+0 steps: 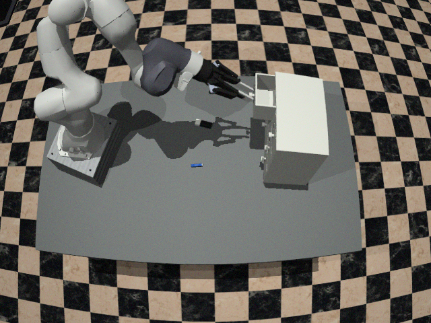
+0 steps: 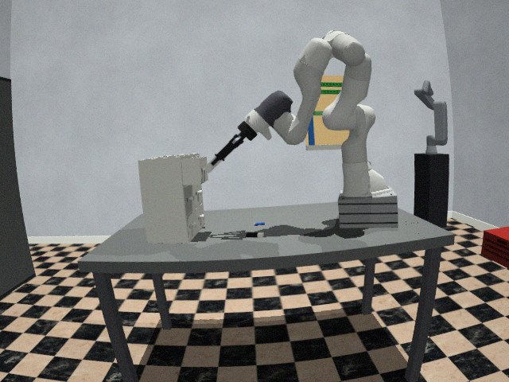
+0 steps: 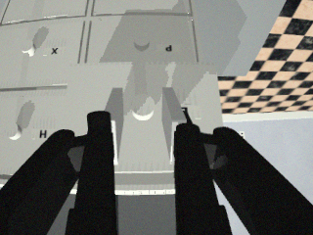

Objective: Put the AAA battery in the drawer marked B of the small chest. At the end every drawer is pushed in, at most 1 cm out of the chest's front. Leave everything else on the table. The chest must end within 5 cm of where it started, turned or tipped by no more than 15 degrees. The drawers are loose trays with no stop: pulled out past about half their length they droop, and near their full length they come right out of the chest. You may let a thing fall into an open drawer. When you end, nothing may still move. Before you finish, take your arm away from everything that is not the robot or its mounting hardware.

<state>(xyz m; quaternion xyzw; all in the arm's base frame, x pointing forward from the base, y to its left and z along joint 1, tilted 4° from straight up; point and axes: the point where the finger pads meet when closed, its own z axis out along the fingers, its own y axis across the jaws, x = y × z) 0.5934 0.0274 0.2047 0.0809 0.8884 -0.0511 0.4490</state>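
The blue AAA battery is 18 cm behind my hand, 14 cm to the right of it and 28 cm below it. Also, from my hand: black-and-white block: 15 cm behind, 3 cm to the left, 28 cm below; drawer: 11 cm ahead, 2 cm to the right, 4 cm below.
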